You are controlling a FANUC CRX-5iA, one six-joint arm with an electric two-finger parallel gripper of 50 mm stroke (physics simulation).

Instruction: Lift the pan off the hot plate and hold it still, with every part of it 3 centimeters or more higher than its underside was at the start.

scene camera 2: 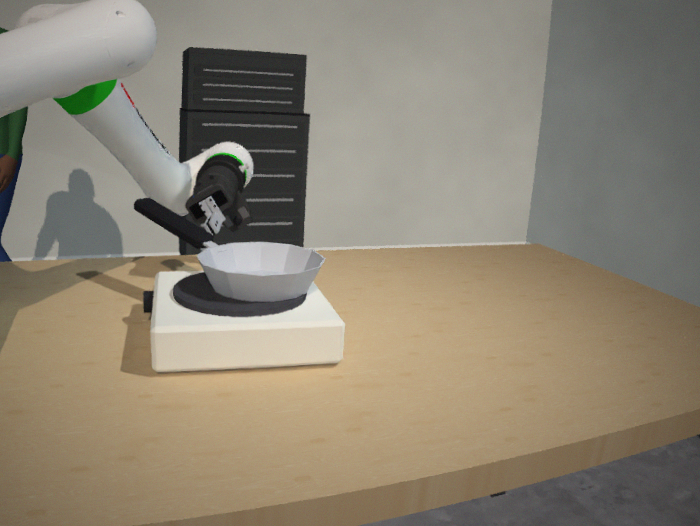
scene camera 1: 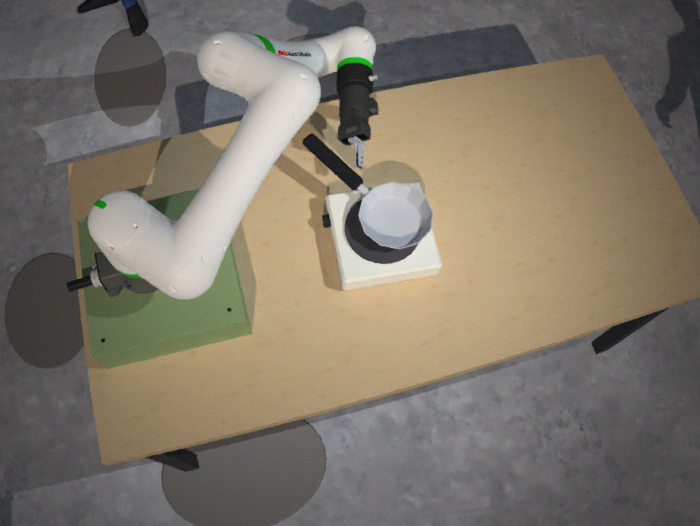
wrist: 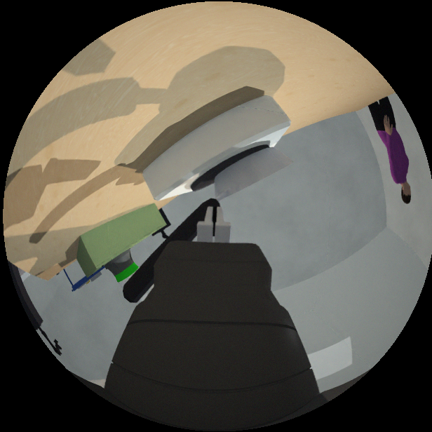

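Observation:
A light grey pan sits on the black disc of the white hot plate. It stands off-centre on the disc, towards the back right in scene camera 1. Its black handle points back and left and slopes up from the rim. My gripper is shut with nothing between the fingers. The fingertips are beside the handle's pan end, on its right in scene camera 1. Whether they touch the handle cannot be told.
The hot plate's black knob is on its left side. The green base block carries the arm at the left end of the wooden table. A dark cabinet stands behind the table.

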